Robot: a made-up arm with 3 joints. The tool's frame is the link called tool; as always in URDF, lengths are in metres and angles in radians. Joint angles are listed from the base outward.
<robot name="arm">
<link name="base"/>
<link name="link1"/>
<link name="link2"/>
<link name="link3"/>
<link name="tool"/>
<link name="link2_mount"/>
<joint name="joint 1" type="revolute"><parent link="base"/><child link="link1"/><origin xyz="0.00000 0.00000 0.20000" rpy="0.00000 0.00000 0.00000"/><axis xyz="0 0 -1"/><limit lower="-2.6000" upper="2.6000"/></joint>
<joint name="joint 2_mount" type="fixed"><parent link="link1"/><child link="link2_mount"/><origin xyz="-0.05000 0.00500 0.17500" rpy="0.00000 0.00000 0.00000"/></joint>
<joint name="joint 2" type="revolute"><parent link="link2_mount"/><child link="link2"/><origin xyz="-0.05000 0.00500 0.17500" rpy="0.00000 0.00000 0.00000"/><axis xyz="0 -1 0"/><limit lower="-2.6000" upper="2.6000"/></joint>
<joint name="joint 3" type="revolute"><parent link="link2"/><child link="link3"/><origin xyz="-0.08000 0.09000 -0.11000" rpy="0.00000 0.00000 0.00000"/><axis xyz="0 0 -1"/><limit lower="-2.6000" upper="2.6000"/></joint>
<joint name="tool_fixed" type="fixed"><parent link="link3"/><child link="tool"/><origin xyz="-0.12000 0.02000 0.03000" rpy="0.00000 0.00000 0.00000"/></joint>
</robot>
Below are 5 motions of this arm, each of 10 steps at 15 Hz.
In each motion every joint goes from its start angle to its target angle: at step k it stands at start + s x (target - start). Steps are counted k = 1, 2, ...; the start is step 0. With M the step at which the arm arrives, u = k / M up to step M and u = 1 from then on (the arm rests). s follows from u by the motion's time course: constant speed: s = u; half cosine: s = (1 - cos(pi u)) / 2; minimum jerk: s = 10 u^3 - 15 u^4 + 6 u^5.
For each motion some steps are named. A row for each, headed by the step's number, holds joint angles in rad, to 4 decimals.
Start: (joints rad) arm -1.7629 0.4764 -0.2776
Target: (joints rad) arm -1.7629 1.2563 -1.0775
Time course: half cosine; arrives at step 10
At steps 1, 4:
1: -1.7629 0.4955 -0.2972
4: -1.7629 0.7458 -0.5540

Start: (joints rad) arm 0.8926 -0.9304 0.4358
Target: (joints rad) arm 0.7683 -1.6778 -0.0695
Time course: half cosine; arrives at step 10
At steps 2, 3, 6, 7, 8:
2: 0.8807 -1.0018 0.3875
3: 0.8670 -1.0844 0.3317
6: 0.8112 -1.4196 0.1051
7: 0.7939 -1.5238 0.0346
8: 0.7802 -1.6064 -0.0212

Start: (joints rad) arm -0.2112 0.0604 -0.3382
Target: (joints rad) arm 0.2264 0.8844 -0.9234
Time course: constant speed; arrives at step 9
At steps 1, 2, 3, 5, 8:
1: -0.1626 0.1520 -0.4032
2: -0.1140 0.2435 -0.4682
3: -0.0653 0.3351 -0.5333
5: 0.0319 0.5182 -0.6633
8: 0.1778 0.7928 -0.8584

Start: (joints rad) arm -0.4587 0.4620 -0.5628
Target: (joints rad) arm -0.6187 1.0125 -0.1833
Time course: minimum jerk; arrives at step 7
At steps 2, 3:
2: -0.4819 0.5417 -0.5079
3: -0.5176 0.6645 -0.4232

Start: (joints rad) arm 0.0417 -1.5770 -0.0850
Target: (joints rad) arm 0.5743 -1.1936 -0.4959
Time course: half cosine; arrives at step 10
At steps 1, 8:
1: 0.0547 -1.5676 -0.0951
8: 0.5234 -1.2302 -0.4567

